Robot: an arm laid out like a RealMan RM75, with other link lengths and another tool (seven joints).
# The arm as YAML. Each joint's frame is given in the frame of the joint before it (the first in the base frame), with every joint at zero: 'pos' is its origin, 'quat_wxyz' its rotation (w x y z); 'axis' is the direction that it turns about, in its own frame. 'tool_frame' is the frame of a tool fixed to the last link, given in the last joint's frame.
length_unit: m
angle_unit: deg
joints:
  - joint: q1
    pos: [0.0, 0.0, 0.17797]
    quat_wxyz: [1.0, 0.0, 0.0, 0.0]
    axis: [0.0, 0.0, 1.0]
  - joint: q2
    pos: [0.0, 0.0, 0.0]
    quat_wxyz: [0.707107, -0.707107, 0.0, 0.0]
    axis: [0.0, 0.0, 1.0]
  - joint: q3
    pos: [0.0, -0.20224, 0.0]
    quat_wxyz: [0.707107, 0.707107, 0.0, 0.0]
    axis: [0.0, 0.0, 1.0]
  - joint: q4
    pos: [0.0, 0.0, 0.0]
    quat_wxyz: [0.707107, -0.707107, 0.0, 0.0]
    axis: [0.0, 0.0, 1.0]
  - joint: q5
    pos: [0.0, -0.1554, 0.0]
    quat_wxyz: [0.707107, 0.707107, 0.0, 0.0]
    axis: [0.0, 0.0, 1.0]
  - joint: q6
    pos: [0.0, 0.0, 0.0]
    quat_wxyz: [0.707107, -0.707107, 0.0, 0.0]
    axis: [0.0, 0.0, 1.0]
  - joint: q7
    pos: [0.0, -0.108, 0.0]
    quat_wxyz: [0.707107, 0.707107, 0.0, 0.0]
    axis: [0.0, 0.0, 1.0]
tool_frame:
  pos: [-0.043, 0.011, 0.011]
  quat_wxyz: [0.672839, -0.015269, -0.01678, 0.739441]
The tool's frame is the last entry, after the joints.
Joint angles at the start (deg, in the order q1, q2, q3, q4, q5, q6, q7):
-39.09 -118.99 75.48 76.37 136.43 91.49 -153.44
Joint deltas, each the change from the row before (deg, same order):
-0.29 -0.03 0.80 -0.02 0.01 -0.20 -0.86
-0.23 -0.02 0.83 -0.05 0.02 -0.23 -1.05
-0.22 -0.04 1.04 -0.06 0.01 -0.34 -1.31
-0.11 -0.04 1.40 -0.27 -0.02 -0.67 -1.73
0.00 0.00 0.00 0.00 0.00 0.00 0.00
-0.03 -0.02 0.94 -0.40 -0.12 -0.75 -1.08
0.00 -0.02 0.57 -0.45 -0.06 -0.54 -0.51
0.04 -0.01 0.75 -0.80 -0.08 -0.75 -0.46
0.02 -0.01 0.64 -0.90 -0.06 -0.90 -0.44
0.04 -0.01 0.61 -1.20 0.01 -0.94 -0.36
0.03 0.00 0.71 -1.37 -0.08 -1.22 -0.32
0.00 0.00 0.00 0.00 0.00 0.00 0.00
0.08 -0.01 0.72 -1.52 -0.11 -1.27 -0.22
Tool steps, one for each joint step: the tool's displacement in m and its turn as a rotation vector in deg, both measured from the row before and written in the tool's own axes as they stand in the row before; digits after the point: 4 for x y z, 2 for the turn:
0.0018 -0.0015 0.0011 -0.33 0.01 -0.03
0.0019 -0.0012 0.0012 -0.36 0.00 -0.28
0.0023 -0.0012 0.0016 -0.42 0.00 -0.41
0.0027 -0.0008 0.0027 -0.52 0.00 -0.83
0.0000 0.0000 0.0000 0.00 0.00 0.00
0.0015 -0.0005 0.0024 -0.19 0.02 -0.67
0.0006 0.0001 0.0018 -0.18 0.04 -0.42
0.0004 0.0008 0.0028 -0.36 0.07 -0.52
0.0000 0.0006 0.0028 -0.22 0.00 -0.63
-0.0005 0.0013 0.0033 -0.40 -0.01 -0.80
-0.0006 0.0012 0.0038 -0.30 -0.03 -0.80
0.0000 0.0000 0.0000 0.00 0.00 0.00
-0.0008 0.0017 0.0042 -0.37 0.00 -0.85

